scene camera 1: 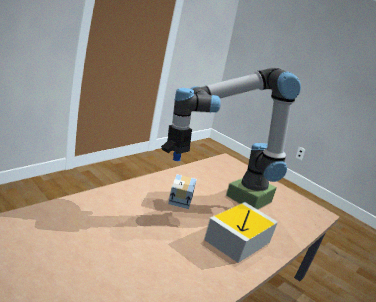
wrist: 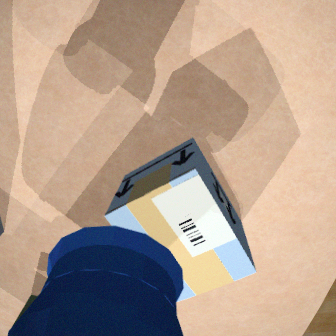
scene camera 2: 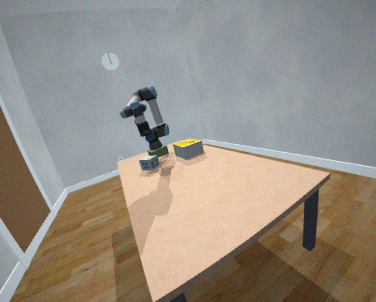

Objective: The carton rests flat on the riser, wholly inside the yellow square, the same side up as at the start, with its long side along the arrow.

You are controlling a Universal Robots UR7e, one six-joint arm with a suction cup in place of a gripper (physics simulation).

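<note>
The carton point(scene camera 1: 183, 190) point(scene camera 2: 149, 163) point(wrist: 200, 235) lies flat on the table, with a tan tape strip and a white barcode label on its light blue top and black arrows on its grey-blue sides. The grey riser point(scene camera 1: 225, 240) point(scene camera 2: 189, 150) stands beside it, apart, with a yellow square point(scene camera 1: 255, 218) point(scene camera 2: 186, 142) and a black arrow on top. My suction gripper point(scene camera 1: 177, 156) point(scene camera 2: 148, 138) hangs above the carton, not touching it, and holds nothing. In the wrist view the blue cup point(wrist: 117, 255) covers a corner of the carton.
The arm's green base block point(scene camera 1: 251, 195) point(scene camera 2: 158, 150) stands on the table point(scene camera 1: 100, 265) point(scene camera 2: 225, 195) behind the riser and carton. The arm's shadows fall across the table around the carton.
</note>
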